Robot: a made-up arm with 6 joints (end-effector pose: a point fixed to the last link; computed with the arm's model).
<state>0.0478 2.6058 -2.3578 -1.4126 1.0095 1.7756</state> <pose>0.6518 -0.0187 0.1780 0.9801 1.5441 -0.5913</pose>
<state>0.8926 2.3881 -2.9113 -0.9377 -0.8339 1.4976</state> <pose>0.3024 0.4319 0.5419 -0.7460 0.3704 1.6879</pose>
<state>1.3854 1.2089 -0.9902 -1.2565 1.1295 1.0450</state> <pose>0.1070 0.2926 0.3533 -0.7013 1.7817 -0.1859</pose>
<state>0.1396 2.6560 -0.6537 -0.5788 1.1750 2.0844</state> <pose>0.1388 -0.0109 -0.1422 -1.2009 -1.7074 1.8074</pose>
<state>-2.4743 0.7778 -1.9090 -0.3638 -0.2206 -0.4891</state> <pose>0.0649 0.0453 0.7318 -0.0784 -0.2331 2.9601</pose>
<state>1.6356 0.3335 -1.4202 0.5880 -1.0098 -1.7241</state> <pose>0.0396 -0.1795 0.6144 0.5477 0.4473 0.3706</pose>
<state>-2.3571 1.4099 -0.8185 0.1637 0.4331 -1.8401</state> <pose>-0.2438 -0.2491 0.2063 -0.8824 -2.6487 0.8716</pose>
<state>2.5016 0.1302 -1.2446 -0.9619 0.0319 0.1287</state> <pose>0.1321 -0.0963 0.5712 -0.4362 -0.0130 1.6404</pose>
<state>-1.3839 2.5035 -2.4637 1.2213 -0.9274 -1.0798</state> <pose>0.0750 -0.6370 0.3087 1.4129 0.3870 -1.6716</pose>
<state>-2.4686 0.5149 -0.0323 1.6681 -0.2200 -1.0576</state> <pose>-0.1280 -0.0856 0.1504 2.2703 -0.0939 -1.3296</pose>
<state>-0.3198 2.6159 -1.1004 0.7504 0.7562 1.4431</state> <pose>0.3203 -0.0767 -0.1745 -2.3477 -0.8122 0.0392</pose>
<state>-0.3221 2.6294 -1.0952 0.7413 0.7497 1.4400</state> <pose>0.3145 -0.0760 -0.1794 -2.3418 -0.8159 0.0584</pose>
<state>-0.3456 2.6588 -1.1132 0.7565 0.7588 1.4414</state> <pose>0.3116 -0.0823 -0.1877 -2.3413 -0.7608 0.0541</pose>
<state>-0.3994 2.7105 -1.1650 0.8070 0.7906 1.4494</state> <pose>0.3125 -0.0987 -0.2007 -2.3440 -0.6225 0.0131</pose>
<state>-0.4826 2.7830 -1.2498 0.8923 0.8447 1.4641</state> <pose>0.3151 -0.1259 -0.2182 -2.3364 -0.4077 -0.0706</pose>
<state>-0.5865 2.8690 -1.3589 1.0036 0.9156 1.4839</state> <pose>0.3161 -0.1622 -0.2382 -2.3020 -0.1475 -0.1955</pose>
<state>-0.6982 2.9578 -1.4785 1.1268 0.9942 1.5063</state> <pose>0.3126 -0.2035 -0.2576 -2.2346 0.1161 -0.3501</pose>
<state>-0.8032 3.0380 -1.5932 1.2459 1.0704 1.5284</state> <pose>0.3045 -0.2442 -0.2735 -2.1442 0.3440 -0.5138</pose>
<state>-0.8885 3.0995 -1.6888 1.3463 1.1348 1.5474</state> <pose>0.2944 -0.2789 -0.2836 -2.0524 0.5122 -0.6623</pose>
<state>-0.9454 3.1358 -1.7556 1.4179 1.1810 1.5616</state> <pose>0.2869 -0.3043 -0.2873 -1.9813 0.6142 -0.7748</pose>
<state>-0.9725 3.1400 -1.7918 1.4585 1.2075 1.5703</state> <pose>0.2863 -0.3219 -0.2823 -1.9449 0.6543 -0.8498</pose>
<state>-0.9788 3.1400 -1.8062 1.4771 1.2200 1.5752</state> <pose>0.2878 -0.3282 -0.2794 -1.9279 0.6660 -0.8797</pose>
